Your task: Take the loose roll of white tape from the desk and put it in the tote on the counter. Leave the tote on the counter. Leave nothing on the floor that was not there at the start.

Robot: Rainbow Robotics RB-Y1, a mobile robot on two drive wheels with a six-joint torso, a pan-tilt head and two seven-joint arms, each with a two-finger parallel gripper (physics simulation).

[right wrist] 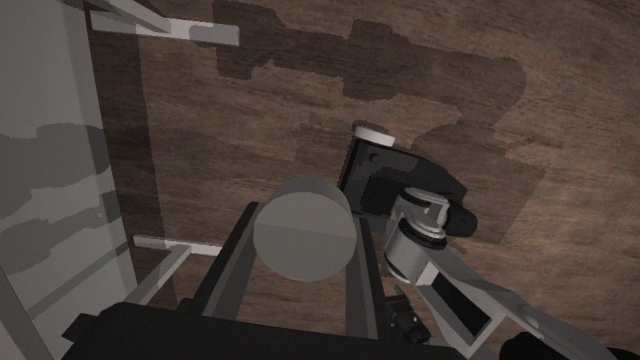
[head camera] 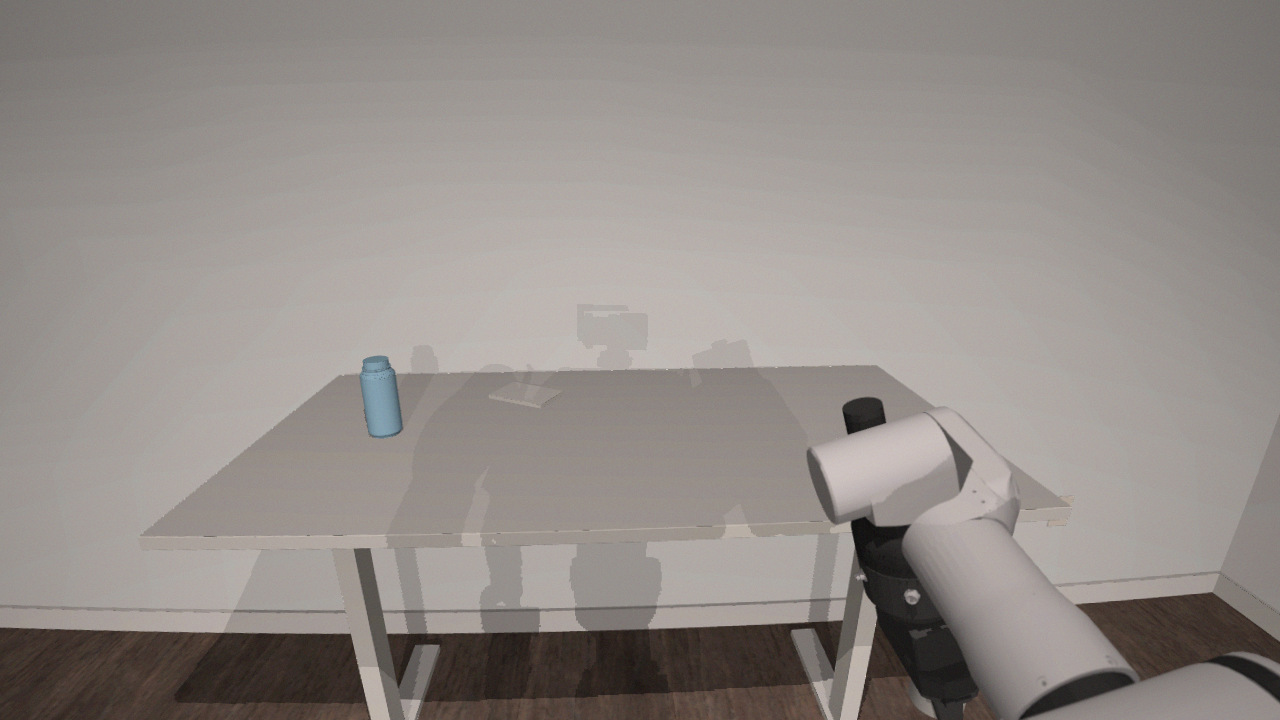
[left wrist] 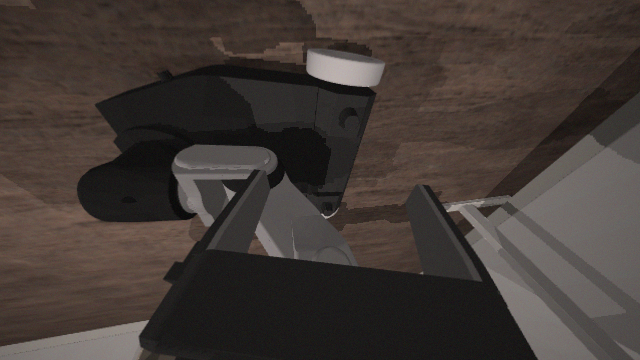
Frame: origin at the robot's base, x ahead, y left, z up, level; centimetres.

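Where they show: left gripper, between the fingertips: (right wrist: 383, 287) (left wrist: 337, 186); right gripper, between the fingertips: (right wrist: 307, 220) (head camera: 935, 696).
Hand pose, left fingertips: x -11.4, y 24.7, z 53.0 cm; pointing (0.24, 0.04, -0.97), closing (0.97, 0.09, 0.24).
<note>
Each offset is from my left fingertips to the top centre of the thing. Level surfaces: height alone.
My right gripper (right wrist: 307, 220) is shut on the roll of white tape @(dx +40.8, dy -50.0, dz +50.3 cm) (right wrist: 305, 237), a pale cylinder whose round end faces the camera, grey in the shade. In the right wrist view it is over the floor, beside the desk (right wrist: 45, 165). In the head view my right arm reaches down past the near right edge of the desk @(dz +42.2 cm) (head camera: 581, 465); its fingertips are too hard to make out there. My left gripper (left wrist: 337, 186) is open and empty, above the robot's base and the floor. The tote and the counter do not show in the head view.
A blue bottle @(dx +104.9, dy +38.1, dz +58.7 cm) (head camera: 382, 401) stands at the left of the desk, and a thin flat pale item @(dx +128.5, dy +13.6, dz +43.1 cm) (head camera: 525, 394) lies near its back edge. The black base (left wrist: 280, 105) (right wrist: 385, 175) has a white wheel (left wrist: 345, 68) (right wrist: 374, 136). A desk foot (right wrist: 215, 35) sticks out over the floor.
</note>
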